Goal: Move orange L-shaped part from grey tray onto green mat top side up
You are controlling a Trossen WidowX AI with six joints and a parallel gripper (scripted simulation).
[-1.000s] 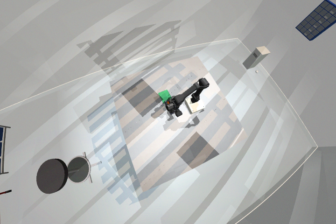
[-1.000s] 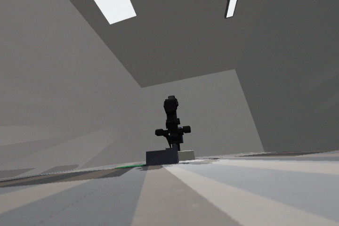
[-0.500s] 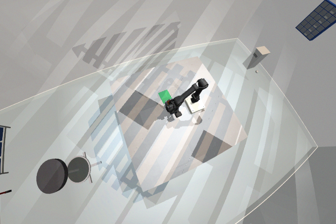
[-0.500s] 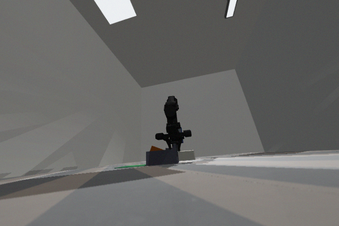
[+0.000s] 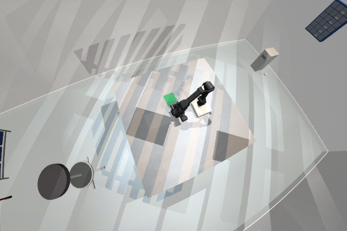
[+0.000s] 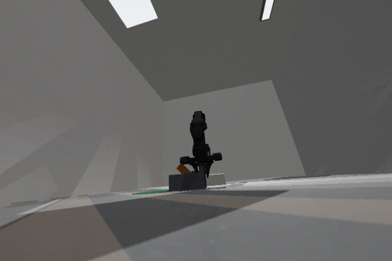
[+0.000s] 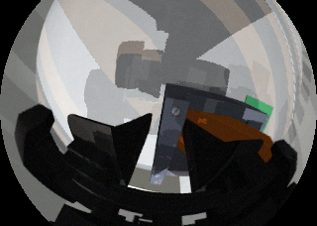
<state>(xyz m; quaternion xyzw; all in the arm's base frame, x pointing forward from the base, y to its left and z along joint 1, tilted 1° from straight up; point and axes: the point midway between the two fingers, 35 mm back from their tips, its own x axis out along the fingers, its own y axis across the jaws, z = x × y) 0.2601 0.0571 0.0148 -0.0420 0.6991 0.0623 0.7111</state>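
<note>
Now: gripper tip 50 mm to the left of the orange L-shaped part and 10 mm below it. Round my gripper tip: green mat 20 mm ahead, 220 mm to the right, 50 mm below.
</note>
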